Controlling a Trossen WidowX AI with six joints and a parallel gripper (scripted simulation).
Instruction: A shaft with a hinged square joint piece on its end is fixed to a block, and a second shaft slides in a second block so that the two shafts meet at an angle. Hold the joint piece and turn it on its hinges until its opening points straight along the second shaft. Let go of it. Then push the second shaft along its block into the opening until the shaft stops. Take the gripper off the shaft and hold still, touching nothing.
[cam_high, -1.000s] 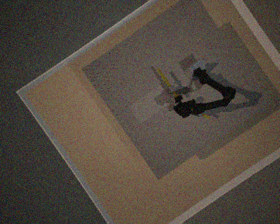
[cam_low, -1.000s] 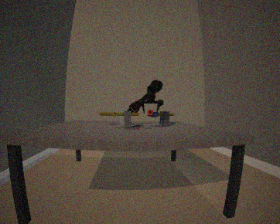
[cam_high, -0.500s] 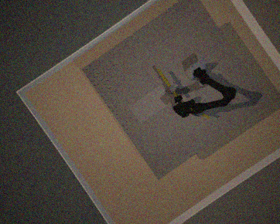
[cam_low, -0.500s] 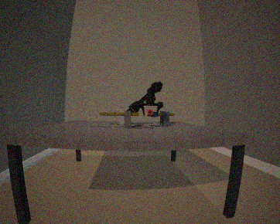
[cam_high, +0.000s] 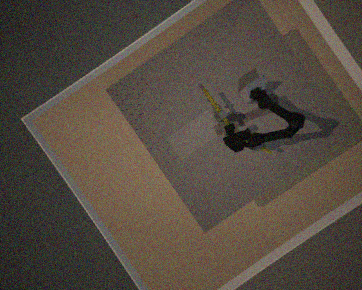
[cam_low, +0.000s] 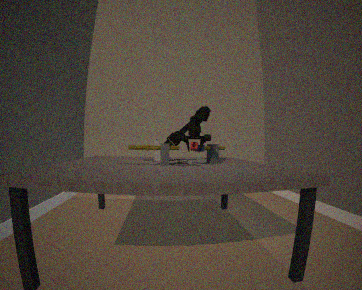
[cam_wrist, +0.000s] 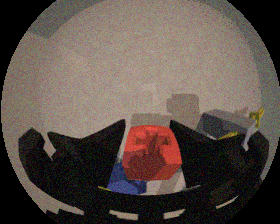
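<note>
My gripper tip is now 30 mm below the red joint piece and 30 mm past it.
</note>
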